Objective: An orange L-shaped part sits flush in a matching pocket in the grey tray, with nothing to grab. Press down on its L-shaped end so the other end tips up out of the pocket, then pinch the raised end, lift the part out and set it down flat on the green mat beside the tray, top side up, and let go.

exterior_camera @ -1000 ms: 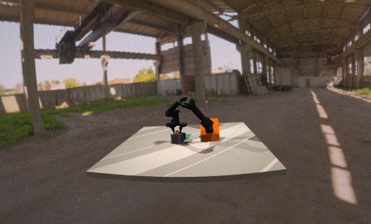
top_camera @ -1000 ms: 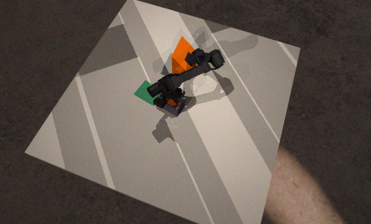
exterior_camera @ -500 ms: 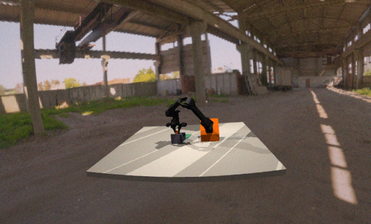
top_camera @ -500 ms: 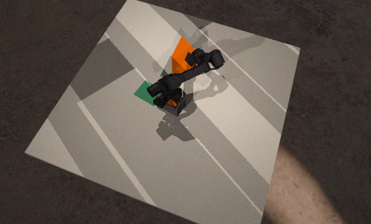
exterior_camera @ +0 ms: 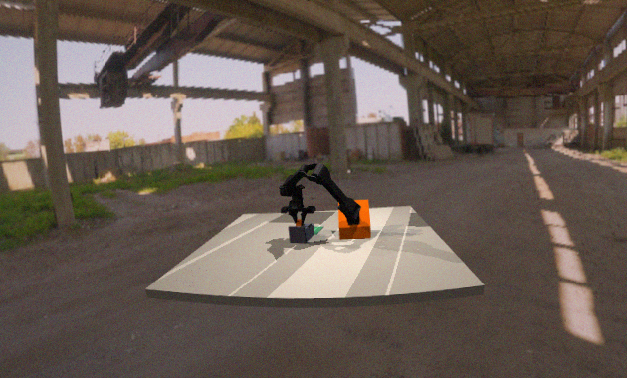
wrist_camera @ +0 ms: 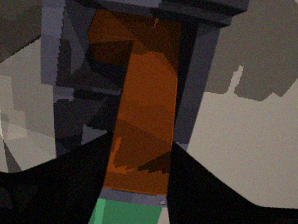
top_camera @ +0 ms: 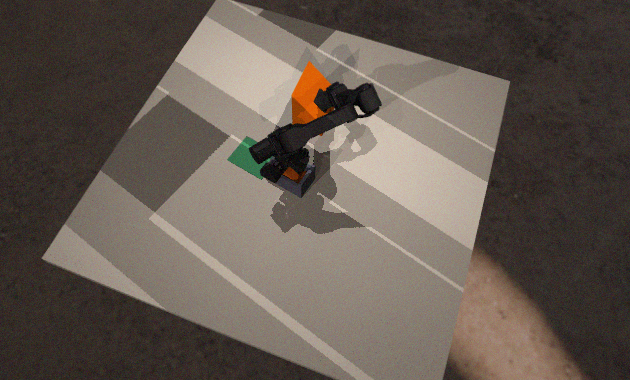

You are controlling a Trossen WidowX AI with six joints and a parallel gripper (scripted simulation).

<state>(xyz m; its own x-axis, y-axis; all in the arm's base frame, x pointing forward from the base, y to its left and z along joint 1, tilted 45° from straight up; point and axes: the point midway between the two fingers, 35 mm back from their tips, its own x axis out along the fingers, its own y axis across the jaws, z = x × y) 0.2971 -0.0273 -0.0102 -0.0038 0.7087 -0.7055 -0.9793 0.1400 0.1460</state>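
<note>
The green mat is 4 cm behind my gripper tip, 14 cm to the right of it and 9 cm below it. Also, from my gripper tip: orange L-shaped part 1 cm behind, 4 cm to the left, 3 cm below.
</note>
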